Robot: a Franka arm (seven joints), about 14 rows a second.
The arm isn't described. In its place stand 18 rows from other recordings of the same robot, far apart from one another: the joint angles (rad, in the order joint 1, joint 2, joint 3, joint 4, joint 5, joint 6, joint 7), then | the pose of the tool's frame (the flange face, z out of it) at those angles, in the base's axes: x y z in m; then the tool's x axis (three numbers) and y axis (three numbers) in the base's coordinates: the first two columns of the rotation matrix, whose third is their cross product.
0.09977, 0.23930, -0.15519, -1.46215, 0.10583, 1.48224, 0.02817 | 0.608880 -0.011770 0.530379 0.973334 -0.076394 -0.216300 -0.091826 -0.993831 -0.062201
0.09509, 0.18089, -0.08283, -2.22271, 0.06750, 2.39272, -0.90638 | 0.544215 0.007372 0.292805 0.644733 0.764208 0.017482 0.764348 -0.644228 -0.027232
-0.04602, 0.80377, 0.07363, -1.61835, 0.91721, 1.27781, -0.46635 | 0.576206 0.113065 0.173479 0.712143 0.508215 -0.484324 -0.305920 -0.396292 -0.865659
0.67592, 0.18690, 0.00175, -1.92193, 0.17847, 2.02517, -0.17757 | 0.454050 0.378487 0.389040 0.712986 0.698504 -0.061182 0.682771 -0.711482 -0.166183
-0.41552, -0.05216, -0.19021, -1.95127, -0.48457, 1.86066, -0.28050 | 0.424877 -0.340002 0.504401 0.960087 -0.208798 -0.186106 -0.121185 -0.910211 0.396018
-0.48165, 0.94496, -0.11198, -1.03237, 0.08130, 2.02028, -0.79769 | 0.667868 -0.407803 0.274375 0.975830 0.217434 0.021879 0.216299 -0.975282 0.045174
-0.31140, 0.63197, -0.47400, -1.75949, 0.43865, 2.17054, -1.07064 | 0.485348 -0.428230 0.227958 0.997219 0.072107 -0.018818 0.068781 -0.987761 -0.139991
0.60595, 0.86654, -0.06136, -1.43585, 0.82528, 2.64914, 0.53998 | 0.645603 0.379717 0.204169 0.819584 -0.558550 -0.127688 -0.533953 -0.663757 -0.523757
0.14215, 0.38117, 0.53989, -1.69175, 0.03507, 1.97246, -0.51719 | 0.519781 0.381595 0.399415 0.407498 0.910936 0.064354 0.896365 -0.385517 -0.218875
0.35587, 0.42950, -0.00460, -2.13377, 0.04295, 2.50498, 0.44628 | 0.532671 0.194856 0.197541 0.989630 -0.129495 -0.062158 -0.129383 -0.991578 0.005844
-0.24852, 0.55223, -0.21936, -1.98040, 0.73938, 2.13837, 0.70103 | 0.525006 -0.233376 0.168722 -0.102611 -0.853593 -0.510735 -0.994451 0.100002 0.032659
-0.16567, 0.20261, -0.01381, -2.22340, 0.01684, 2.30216, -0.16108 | 0.524204 -0.094766 0.273210 0.992293 -0.028395 -0.120620 -0.031991 -0.999097 -0.027977
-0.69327, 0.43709, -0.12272, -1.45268, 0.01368, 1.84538, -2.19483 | 0.477375 -0.486956 0.433275 0.184304 0.982841 -0.007398 0.981240 -0.184427 -0.056177
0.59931, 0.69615, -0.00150, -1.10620, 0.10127, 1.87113, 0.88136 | 0.618592 0.430946 0.414415 0.952452 -0.302964 -0.032390 -0.304666 -0.945625 -0.113896
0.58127, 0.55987, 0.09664, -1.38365, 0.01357, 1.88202, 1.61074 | 0.557733 0.433773 0.383213 0.578600 -0.813294 -0.061442 -0.811045 -0.581686 0.062027
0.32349, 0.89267, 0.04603, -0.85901, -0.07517, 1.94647, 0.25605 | 0.750935 0.268519 0.391502 0.974180 0.109862 0.197240 0.114504 -0.993347 -0.012251
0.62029, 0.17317, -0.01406, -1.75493, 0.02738, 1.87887, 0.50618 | 0.497369 0.347880 0.461875 0.994375 0.090898 -0.054361 0.091226 -0.995824 0.003579
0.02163, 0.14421, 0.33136, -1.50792, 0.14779, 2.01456, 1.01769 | 0.597777 0.212917 0.621697 0.751752 -0.659090 0.021675 -0.596936 -0.694092 -0.402374
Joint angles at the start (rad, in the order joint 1, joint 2, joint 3, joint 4, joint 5, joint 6, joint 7):
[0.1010 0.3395 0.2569 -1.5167 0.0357 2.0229 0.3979]
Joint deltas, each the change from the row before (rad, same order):
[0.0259 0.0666 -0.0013 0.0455 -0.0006 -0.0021 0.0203]
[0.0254 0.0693 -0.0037 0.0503 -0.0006 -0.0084 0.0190]
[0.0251 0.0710 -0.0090 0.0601 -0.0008 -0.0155 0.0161]
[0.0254 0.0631 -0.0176 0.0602 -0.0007 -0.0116 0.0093]
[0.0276 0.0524 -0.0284 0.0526 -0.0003 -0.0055 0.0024]
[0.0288 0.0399 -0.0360 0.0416 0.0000 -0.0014 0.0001]
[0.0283 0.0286 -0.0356 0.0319 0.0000 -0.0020 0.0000]
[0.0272 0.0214 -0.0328 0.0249 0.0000 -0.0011 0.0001]
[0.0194 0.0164 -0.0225 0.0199 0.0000 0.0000 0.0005]
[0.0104 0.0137 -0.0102 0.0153 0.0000 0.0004 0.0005]
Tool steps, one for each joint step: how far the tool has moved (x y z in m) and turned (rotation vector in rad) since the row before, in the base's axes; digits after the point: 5 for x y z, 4 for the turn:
[0.00973 0.01700 -0.02232 0.0087 0.0289 0.0011]
[0.00934 0.01553 -0.02380 0.0050 0.0327 -0.0006]
[0.01004 0.01253 -0.02255 0.0008 0.0308 -0.0032]
[0.01018 0.00841 -0.01835 -0.0034 0.0169 -0.0041]
[0.00942 0.00479 -0.01533 -0.0102 0.0046 -0.0032]
[0.00775 0.00229 -0.01188 -0.0167 -0.0038 -0.0037]
[0.00511 0.00254 -0.00809 -0.0191 -0.0064 -0.0013]
[0.00320 0.00350 -0.00559 -0.0186 -0.0081 0.0012]
[0.00229 0.00332 -0.00354 -0.0125 -0.0078 0.0015]
[0.00156 0.00301 -0.00327 -0.0054 -0.0039 0.0019]

